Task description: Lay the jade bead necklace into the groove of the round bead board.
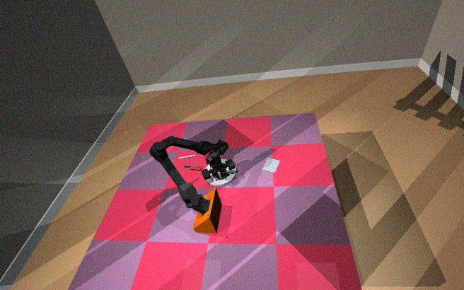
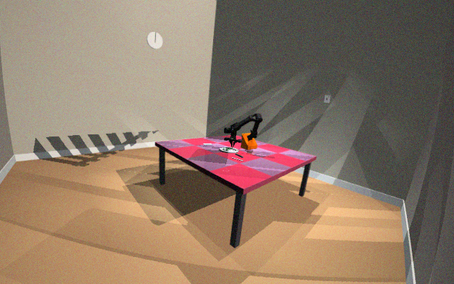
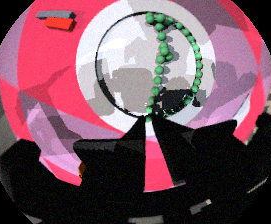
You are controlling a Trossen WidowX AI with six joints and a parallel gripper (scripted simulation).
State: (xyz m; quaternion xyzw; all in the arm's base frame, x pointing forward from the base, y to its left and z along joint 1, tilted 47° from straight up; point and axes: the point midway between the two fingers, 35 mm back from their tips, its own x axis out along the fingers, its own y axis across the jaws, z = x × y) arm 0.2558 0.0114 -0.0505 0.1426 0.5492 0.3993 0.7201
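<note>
Now: gripper tip 60 mm short of the round white bead board, 10 mm to the right of it and 10 mm above it. Round my gripper tip: red-handled tool: 190 mm to the left, 110 mm ahead, 10 mm below; flat grey pad: 300 mm to the right, 100 mm ahead, 20 mm below; thin white rod: 260 mm to the left, 210 mm ahead, 20 mm below.
</note>
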